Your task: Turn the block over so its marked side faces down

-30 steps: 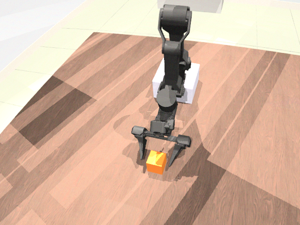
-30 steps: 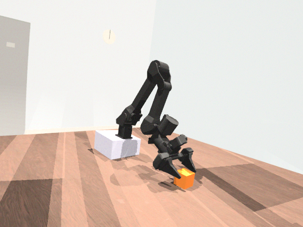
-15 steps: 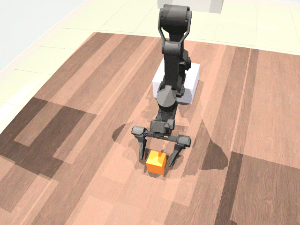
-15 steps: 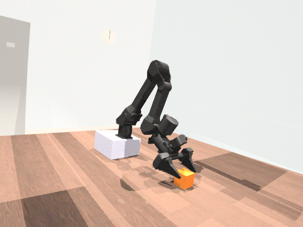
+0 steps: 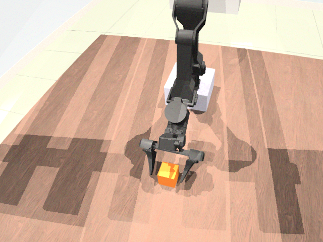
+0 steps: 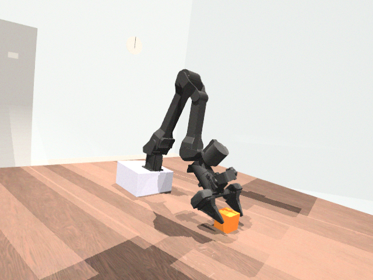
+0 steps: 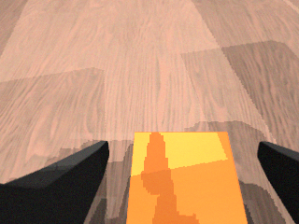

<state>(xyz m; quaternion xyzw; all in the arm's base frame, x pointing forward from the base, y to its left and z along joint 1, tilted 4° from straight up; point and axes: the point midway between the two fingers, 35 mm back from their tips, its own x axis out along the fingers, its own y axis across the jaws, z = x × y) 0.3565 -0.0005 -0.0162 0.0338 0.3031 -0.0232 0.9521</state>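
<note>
My gripper tip is 3 cm past the block and 1 cm above it.
</note>
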